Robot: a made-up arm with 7 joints. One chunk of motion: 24 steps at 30 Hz.
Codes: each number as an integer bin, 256 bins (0 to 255) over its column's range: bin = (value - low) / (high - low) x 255, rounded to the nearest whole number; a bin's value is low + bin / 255 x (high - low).
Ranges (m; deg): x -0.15..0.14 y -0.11..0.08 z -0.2..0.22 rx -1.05..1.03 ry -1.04..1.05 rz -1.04..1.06
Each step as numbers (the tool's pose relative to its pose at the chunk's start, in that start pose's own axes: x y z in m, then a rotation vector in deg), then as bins.
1 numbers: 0.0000 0.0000 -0.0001 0.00 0.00 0.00
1 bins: 132 148 121 129 127 126
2 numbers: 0.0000 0.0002 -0.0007 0.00 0.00 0.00
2 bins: 132 148 121 129 127 126
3 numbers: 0.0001 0.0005 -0.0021 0.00 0.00 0.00
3 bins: 132 148 120 129 127 126
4 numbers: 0.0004 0.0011 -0.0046 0.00 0.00 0.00
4 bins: 132 149 119 129 127 126
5 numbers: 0.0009 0.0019 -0.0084 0.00 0.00 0.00
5 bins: 133 150 116 129 127 126
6 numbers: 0.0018 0.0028 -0.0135 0.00 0.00 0.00
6 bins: 133 151 113 129 127 126
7 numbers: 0.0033 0.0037 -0.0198 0.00 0.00 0.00
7 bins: 135 153 109 129 127 126
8 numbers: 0.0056 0.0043 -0.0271 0.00 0.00 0.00
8 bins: 137 153 105 129 127 126
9 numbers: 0.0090 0.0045 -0.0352 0.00 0.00 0.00
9 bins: 140 154 100 129 127 126
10 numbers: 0.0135 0.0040 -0.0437 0.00 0.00 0.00
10 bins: 144 153 95 129 127 126
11 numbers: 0.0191 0.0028 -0.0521 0.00 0.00 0.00
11 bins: 149 151 90 129 127 126
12 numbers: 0.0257 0.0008 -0.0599 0.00 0.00 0.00
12 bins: 154 149 85 129 127 126
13 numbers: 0.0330 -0.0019 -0.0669 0.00 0.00 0.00
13 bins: 161 145 81 129 127 126
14 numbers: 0.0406 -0.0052 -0.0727 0.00 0.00 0.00
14 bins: 168 141 77 129 127 126
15 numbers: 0.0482 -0.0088 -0.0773 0.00 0.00 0.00
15 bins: 174 136 74 129 127 126
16 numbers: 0.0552 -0.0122 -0.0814 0.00 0.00 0.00
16 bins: 180 131 72 129 127 126
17 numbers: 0.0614 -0.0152 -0.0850 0.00 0.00 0.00
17 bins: 186 127 70 129 127 126
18 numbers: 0.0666 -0.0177 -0.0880 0.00 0.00 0.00
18 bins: 190 124 68 129 127 126
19 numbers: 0.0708 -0.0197 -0.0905 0.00 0.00 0.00
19 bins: 194 121 66 129 127 126
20 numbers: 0.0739 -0.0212 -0.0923 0.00 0.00 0.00
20 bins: 197 119 65 129 127 126
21 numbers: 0.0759 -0.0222 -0.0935 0.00 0.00 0.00
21 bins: 199 118 65 129 127 126
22 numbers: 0.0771 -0.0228 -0.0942 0.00 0.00 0.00
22 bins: 200 117 64 129 127 126
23 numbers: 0.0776 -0.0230 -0.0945 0.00 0.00 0.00
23 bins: 200 117 64 129 127 126
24 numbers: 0.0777 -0.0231 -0.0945 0.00 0.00 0.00
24 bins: 200 117 64 129 127 126
